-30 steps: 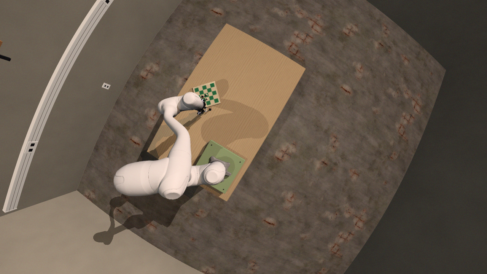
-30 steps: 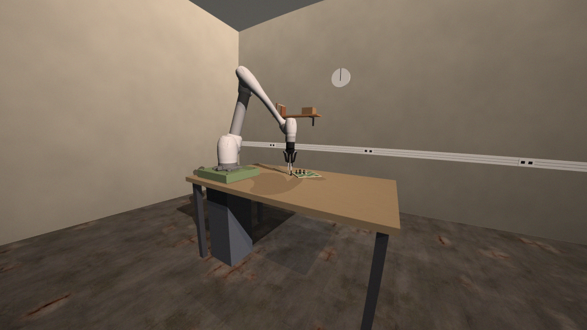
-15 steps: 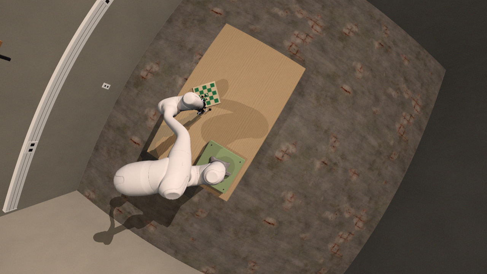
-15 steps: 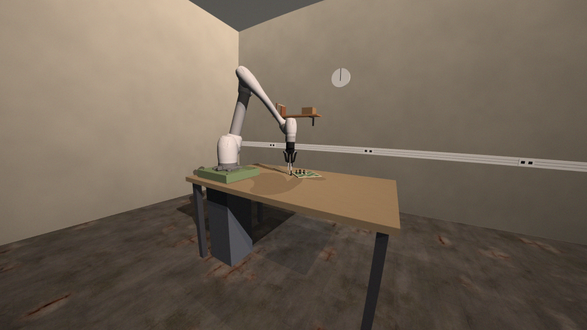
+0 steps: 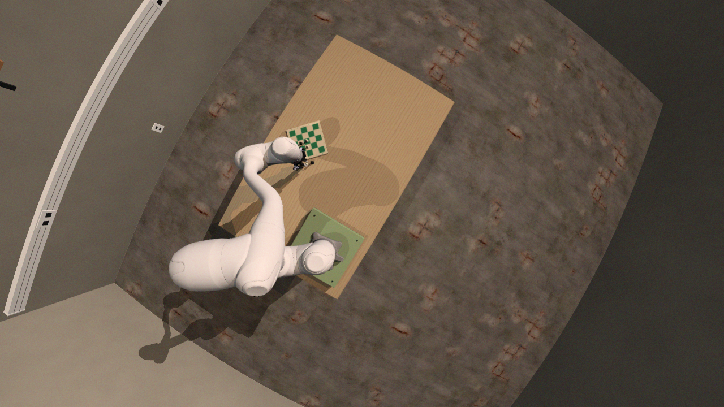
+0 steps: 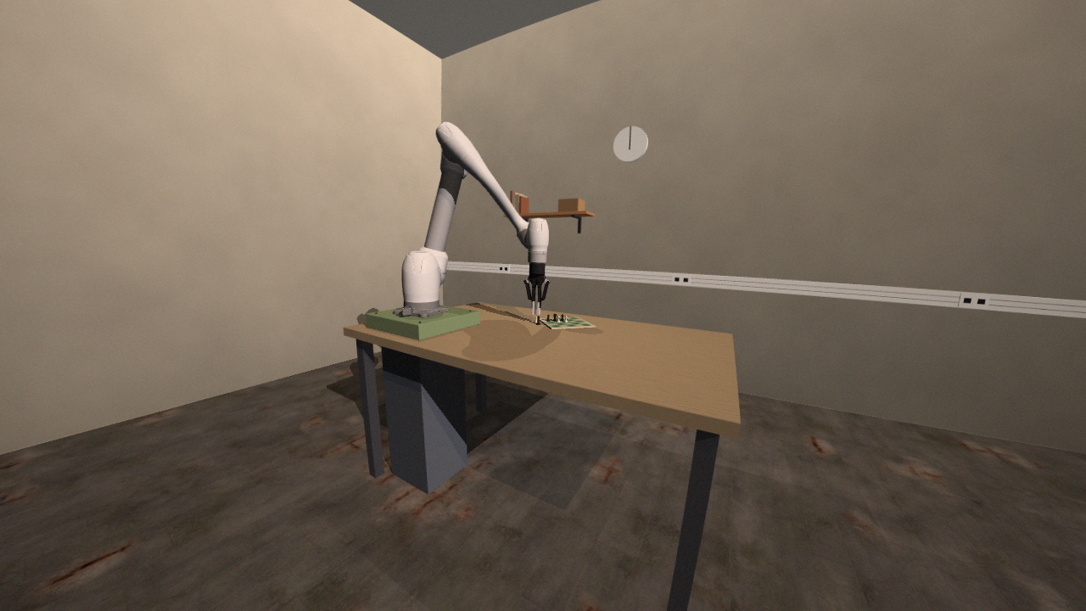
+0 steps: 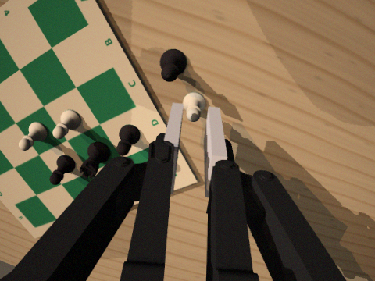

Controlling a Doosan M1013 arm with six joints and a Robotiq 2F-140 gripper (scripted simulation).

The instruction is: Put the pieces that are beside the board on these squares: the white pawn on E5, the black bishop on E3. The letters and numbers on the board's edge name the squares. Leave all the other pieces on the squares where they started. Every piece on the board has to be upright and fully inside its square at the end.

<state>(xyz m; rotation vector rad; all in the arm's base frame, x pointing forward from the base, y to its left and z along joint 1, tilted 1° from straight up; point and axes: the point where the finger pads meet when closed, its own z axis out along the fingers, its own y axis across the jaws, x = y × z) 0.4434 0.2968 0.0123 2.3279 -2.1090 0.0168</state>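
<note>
My gripper is now 130 mm short of the chessboard, 50 mm to the right of it and 70 mm above it.
</note>
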